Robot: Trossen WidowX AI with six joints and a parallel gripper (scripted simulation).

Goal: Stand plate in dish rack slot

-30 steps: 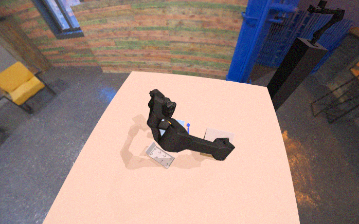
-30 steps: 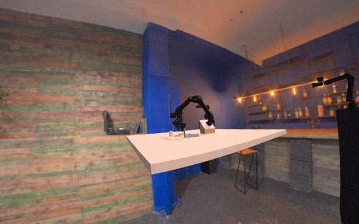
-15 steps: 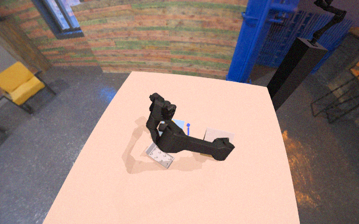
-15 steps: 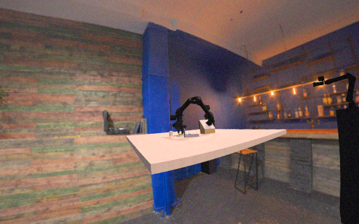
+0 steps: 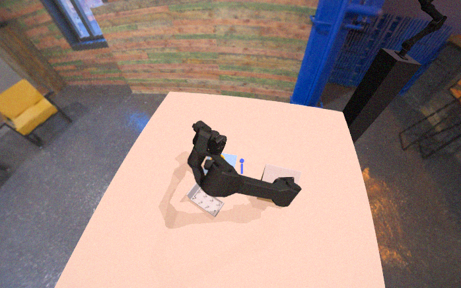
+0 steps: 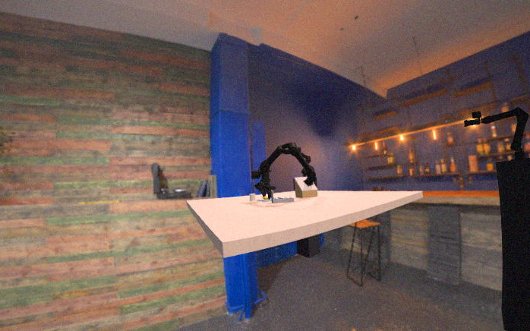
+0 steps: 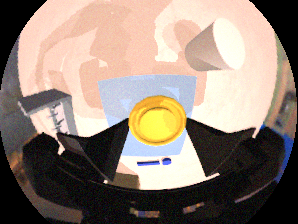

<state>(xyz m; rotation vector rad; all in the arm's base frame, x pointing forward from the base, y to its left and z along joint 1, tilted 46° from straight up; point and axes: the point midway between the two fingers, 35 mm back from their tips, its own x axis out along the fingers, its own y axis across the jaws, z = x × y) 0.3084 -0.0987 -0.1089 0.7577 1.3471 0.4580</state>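
Right now the light blue mat is 1 cm behind my gripper tip and 2 cm to the left of it. Round my gripper tip: small cup (8 cm ahead, 7 cm to the right, 2 cm above); yellow plate (1 cm above); blue utensil (12 cm behind, 1 cm to the left).
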